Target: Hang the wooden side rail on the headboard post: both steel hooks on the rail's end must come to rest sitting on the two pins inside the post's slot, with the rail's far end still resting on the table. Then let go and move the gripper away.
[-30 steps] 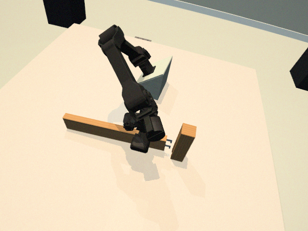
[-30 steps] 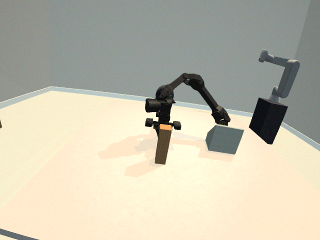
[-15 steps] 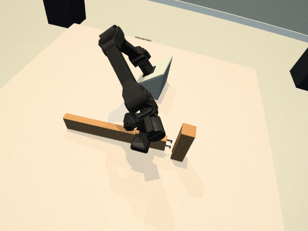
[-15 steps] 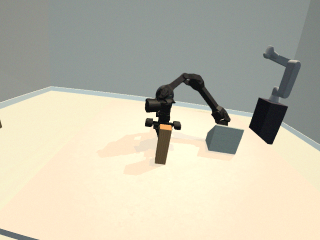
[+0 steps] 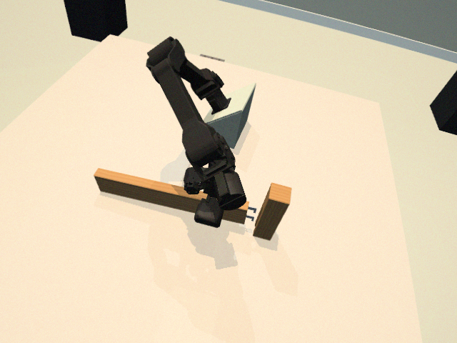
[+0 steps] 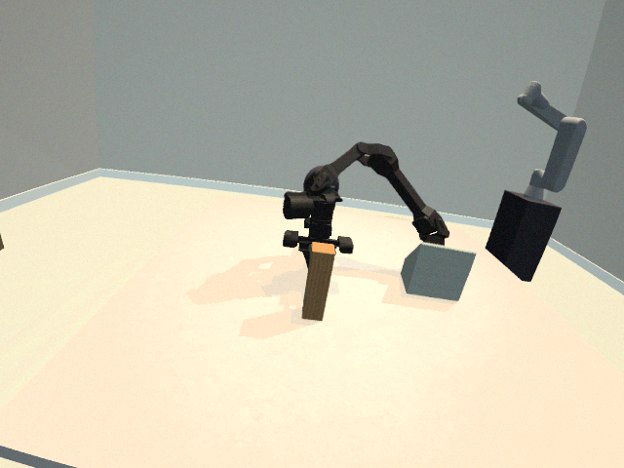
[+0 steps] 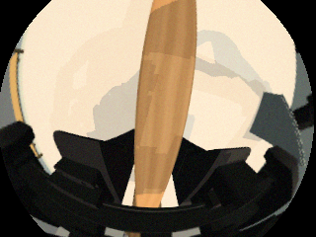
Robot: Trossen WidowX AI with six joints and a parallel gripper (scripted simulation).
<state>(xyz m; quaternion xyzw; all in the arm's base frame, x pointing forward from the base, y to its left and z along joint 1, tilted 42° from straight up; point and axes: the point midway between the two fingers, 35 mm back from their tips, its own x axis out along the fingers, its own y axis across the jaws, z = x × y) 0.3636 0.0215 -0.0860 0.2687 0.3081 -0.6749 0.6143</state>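
The headboard post lies 15 cm to the left of my gripper tip and 4 cm above it.
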